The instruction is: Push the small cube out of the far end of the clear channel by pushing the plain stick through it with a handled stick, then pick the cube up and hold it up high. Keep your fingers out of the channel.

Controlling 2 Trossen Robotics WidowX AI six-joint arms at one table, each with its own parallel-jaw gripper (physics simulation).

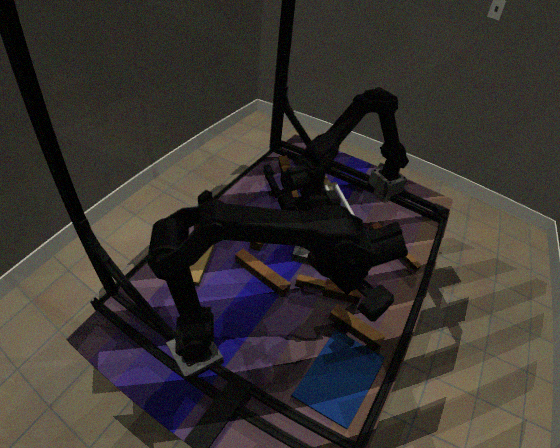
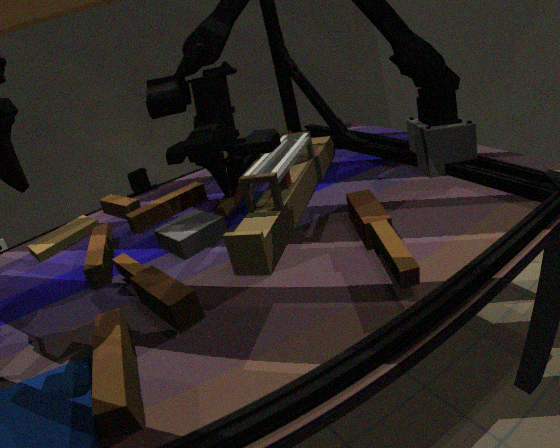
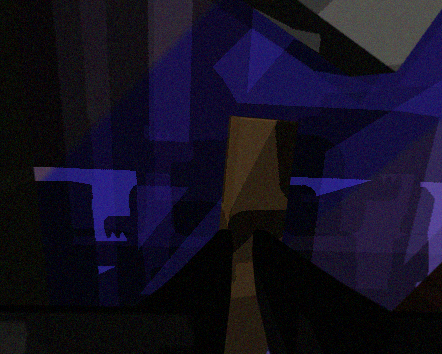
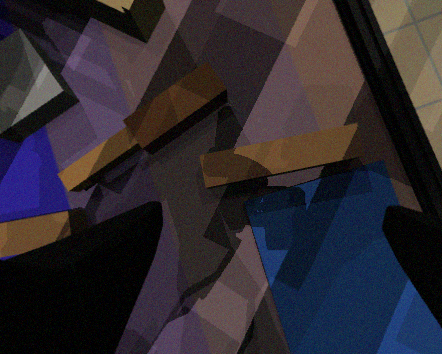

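The clear channel sits on a long wooden base near the back of the table. A small red cube shows faintly inside it. My left gripper is low beside the channel and shut on a thin brown stick. I cannot tell whether this stick has a handle. My right gripper is open and empty, hovering over a handled stick and a plain brown stick.
A blue mat lies at the front. A grey block and several brown sticks, one right of the channel, are scattered about. A black frame rims the table.
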